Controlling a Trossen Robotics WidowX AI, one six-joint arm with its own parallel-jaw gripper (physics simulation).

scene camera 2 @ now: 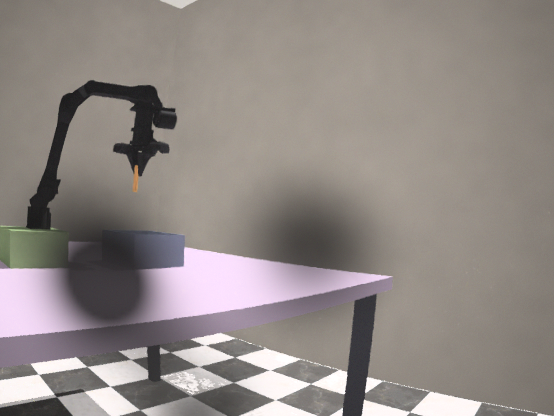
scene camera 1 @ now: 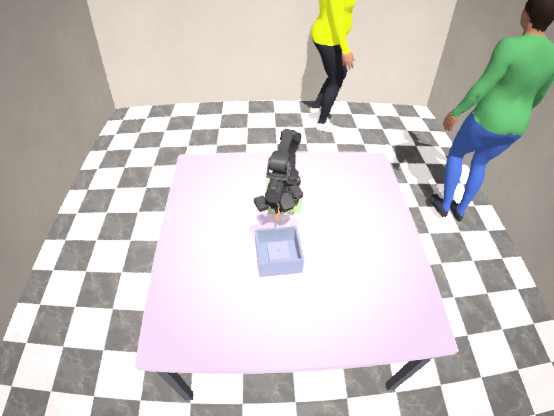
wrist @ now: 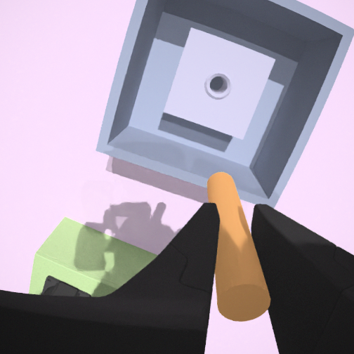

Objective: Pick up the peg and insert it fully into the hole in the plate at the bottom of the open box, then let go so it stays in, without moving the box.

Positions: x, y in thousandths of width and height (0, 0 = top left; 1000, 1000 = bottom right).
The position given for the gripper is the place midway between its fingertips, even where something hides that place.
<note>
In view: the gripper (scene camera 2: 248, 424), a blue-grey box (scene camera 2: 245, 600), an orange peg (wrist: 682, 826) and a pale plate (wrist: 691, 205).
The blue-grey box also shows in scene camera 1 (scene camera 1: 524, 564) and in the wrist view (wrist: 863, 134). The gripper is seen too in scene camera 1 (scene camera 1: 503, 511) and in the wrist view (wrist: 660, 609). Scene camera 2 does not show the pale plate, which is hidden by the blue-grey box.
</note>
